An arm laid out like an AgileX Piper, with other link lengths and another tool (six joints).
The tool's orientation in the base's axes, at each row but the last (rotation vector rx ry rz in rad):
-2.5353 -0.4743 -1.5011
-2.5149 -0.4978 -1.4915
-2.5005 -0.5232 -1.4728
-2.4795 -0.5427 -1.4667
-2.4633 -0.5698 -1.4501
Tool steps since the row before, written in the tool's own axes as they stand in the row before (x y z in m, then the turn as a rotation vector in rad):
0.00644 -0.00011 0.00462 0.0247 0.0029 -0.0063
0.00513 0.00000 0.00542 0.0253 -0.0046 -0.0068
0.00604 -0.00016 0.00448 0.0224 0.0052 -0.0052
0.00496 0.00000 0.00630 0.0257 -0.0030 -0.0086
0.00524 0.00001 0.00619 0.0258 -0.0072 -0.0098
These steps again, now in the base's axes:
0.00665 0.00267 0.00339 0.0069 0.0001 0.0247
0.00670 0.00271 0.00187 0.0039 0.0070 0.0253
0.00622 0.00288 0.00309 0.0078 -0.0020 0.0222
0.00720 0.00328 0.00130 0.0031 0.0049 0.0266
0.00715 0.00348 0.00157 0.0004 0.0083 0.0273

